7 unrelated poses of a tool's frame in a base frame.
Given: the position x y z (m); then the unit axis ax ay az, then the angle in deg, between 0 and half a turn.
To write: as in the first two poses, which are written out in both.
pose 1, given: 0.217 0.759 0.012 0.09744 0.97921 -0.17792 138.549
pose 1, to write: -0.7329 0.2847 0.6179 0.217; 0.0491 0.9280 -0.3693 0.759; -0.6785 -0.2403 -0.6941 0.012; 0 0 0 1
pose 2, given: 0.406 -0.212 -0.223 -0.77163 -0.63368 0.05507 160.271
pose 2, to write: 0.2146 0.9306 -0.2964 0.406; 0.9678 -0.1618 0.1927 -0.212; 0.1314 -0.3282 -0.9354 -0.223; 0 0 0 1
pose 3, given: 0.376 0.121 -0.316 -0.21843 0.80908 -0.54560 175.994
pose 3, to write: -0.9023 -0.3149 0.2946 0.376; -0.3911 0.3101 -0.8665 0.121; 0.1815 -0.8970 -0.4029 -0.316; 0 0 0 1
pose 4, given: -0.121 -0.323 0.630 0.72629 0.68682 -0.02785 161.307
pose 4, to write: 0.0799 0.9803 0.1807 -0.121; 0.9624 -0.0287 -0.2700 -0.323; -0.2595 0.1955 -0.9457 0.630; 0 0 0 1
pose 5, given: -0.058 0.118 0.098 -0.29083 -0.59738 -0.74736 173.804
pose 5, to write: -0.8255 0.4271 0.3690 -0.058; 0.2658 -0.2825 0.9217 0.118; 0.4979 0.8589 0.1197 0.098; 0 0 0 1
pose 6, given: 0.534 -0.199 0.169 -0.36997 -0.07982 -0.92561 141.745
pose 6, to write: -0.5409 0.6258 0.5619 0.534; -0.5204 -0.7739 0.3610 -0.199; 0.6608 -0.0972 0.7443 0.169; 0 0 0 1
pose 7, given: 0.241 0.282 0.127 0.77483 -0.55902 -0.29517 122.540
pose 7, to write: 0.3854 -0.4173 -0.8230 0.241; -0.9150 -0.0573 -0.3994 0.282; 0.1195 0.9070 -0.4039 0.127; 0 0 0 1
